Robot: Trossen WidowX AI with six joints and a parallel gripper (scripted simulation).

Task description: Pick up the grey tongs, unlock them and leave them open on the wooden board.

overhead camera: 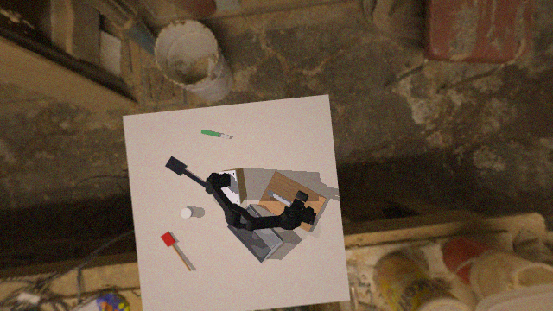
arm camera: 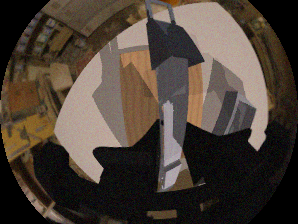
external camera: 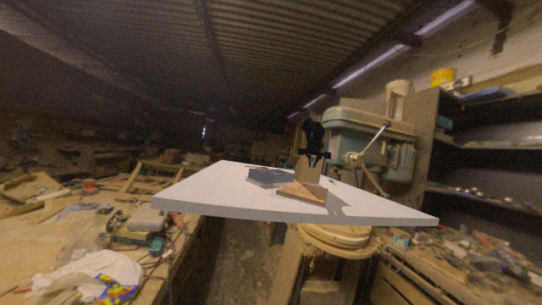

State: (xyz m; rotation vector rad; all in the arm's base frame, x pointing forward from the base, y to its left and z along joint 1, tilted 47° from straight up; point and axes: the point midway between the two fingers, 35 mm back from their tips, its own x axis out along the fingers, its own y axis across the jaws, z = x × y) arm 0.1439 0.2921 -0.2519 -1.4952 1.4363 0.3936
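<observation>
Now: gripper tip 140 mm above the wooden board and 20 mm to the left of it. Also, from my gripper tip: black spatula 680 mm to the right, 170 mm behind, 140 mm below; then grey roasting tin 240 mm to the right, 190 mm ahead, 120 mm below; then green screwdriver 490 mm to the right, 410 mm behind, 140 mm below.
</observation>
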